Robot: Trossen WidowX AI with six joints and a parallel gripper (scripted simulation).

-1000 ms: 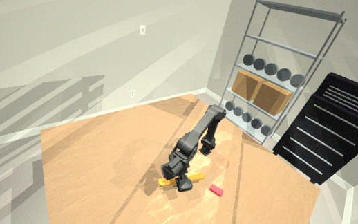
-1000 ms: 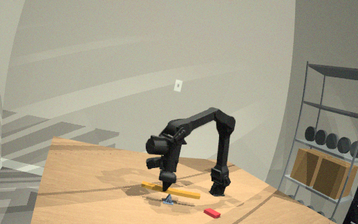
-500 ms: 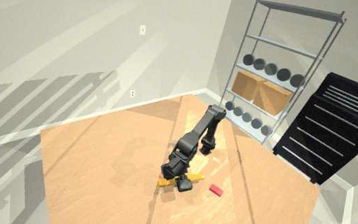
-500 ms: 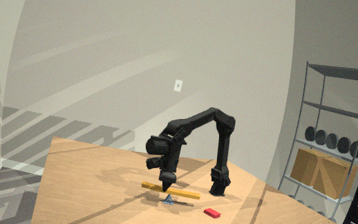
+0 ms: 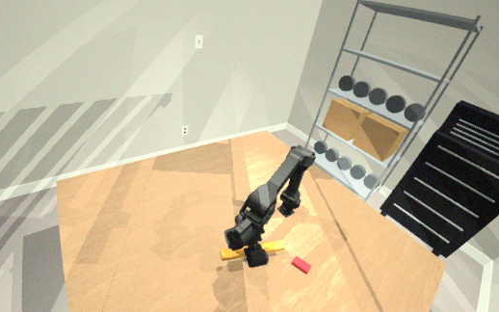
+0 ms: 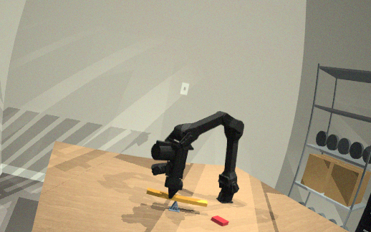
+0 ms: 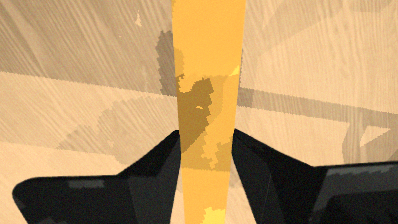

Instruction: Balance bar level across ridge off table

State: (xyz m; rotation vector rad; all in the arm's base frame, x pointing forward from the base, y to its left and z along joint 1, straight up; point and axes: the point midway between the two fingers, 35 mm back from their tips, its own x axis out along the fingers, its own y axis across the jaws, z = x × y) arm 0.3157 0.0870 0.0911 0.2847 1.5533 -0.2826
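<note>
Now: the yellow bar 3 cm behind my gripper tip and 1 cm to the left of it. Also, from my gripper tip: red block: 17 cm behind, 14 cm to the left, 5 cm below.
</note>
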